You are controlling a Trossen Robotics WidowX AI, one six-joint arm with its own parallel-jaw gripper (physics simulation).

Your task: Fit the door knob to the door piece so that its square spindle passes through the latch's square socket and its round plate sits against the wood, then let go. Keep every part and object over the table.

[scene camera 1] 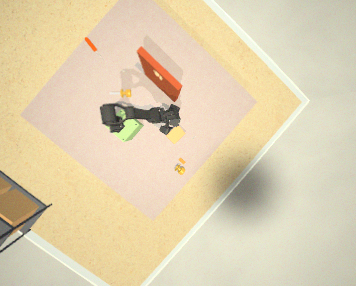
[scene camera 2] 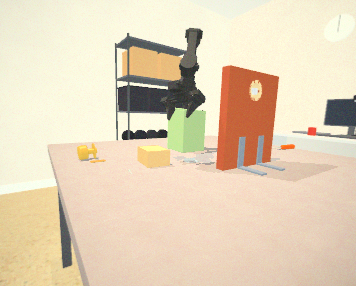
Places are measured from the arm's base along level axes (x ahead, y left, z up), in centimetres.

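Pixels of known places: gripper, fingertip midpoint: (scene camera 2: 177, 118); arm's base, origin of the base link: (scene camera 1: 117, 126).
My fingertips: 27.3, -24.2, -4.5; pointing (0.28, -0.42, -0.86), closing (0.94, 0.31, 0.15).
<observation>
For each thing: its middle in the pictures, then the offset to it from my fingertips, as dx, dy, dz. "pt": a spot on its surface instead.
- cream fitting, surface spot: (scene camera 1: 158, 74) pt +12.7, +26.3, +9.1
- low yellow block, body centre: (scene camera 2: 153, 155) (scene camera 1: 175, 134) -5.9, -7.1, -14.9
- small orange piece, body centre: (scene camera 2: 98, 161) (scene camera 1: 182, 160) -17.8, -25.5, -17.8
- orange-handled tool, body centre: (scene camera 2: 283, 147) (scene camera 1: 94, 48) -0.5, +79.2, -16.6
The red door piece (scene camera 1: 159, 75) (scene camera 2: 245, 120) stands upright on grey feet. A round cream plate with a pale centre (scene camera 2: 258, 96) shows high on one face; a cream fitting (scene camera 1: 158, 74) shows on the other. A yellow knob (scene camera 1: 126, 93) with a thin pale spindle lies beside the green block in the scene camera 1 view. Another yellow knob (scene camera 1: 180, 169) (scene camera 2: 86, 152) lies past the yellow block. My gripper (scene camera 1: 171, 126) (scene camera 2: 179, 116) is open and empty, above the table between the green and yellow blocks. The latch's socket is too small to judge.
A tall green block (scene camera 1: 127, 128) (scene camera 2: 186, 131) stands under the arm. A low yellow block (scene camera 1: 175, 134) (scene camera 2: 154, 156) is near the gripper. A small orange piece (scene camera 1: 182, 160) (scene camera 2: 98, 161) lies by the far knob. An orange-handled tool (scene camera 1: 90, 44) (scene camera 2: 287, 147) lies beyond the door piece.
</observation>
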